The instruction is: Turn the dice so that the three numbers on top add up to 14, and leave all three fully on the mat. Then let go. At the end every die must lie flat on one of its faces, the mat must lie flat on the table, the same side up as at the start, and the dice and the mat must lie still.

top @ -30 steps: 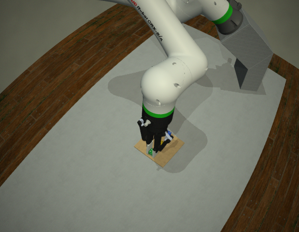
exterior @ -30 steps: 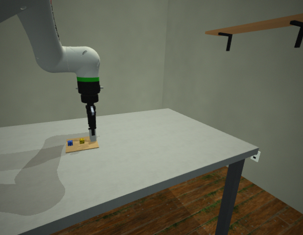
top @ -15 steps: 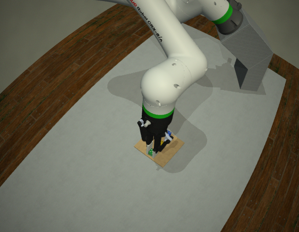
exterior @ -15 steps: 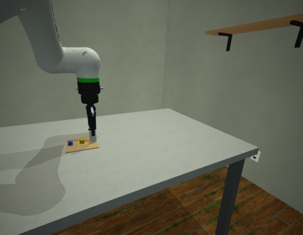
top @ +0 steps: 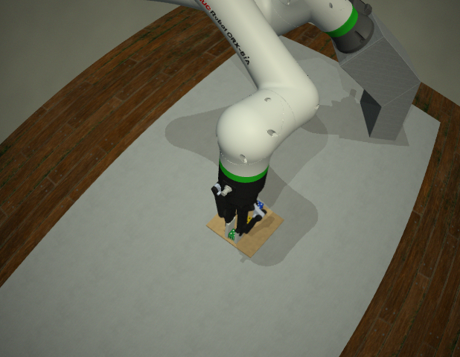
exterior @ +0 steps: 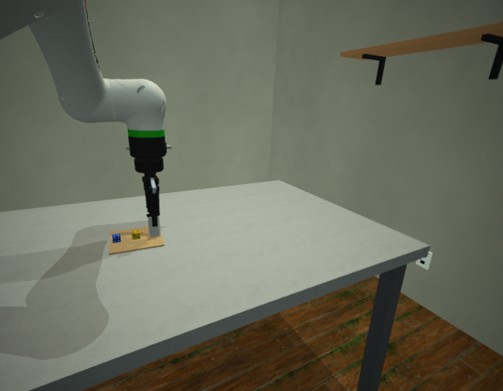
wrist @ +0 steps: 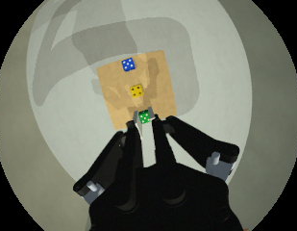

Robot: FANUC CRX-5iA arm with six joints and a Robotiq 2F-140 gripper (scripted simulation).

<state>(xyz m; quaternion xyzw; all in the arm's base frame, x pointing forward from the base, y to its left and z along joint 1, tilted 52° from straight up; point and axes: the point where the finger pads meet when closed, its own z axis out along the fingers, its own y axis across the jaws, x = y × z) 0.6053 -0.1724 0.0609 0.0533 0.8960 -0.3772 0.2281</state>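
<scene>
Now: the green die 2 cm below my hand. From my hand the other things lie so: yellow die 5 cm behind, 2 cm to the left, 3 cm below; then tan mat 5 cm behind, 2 cm to the left, 4 cm below; then blue die 10 cm behind, 3 cm to the left, 3 cm below.
</scene>
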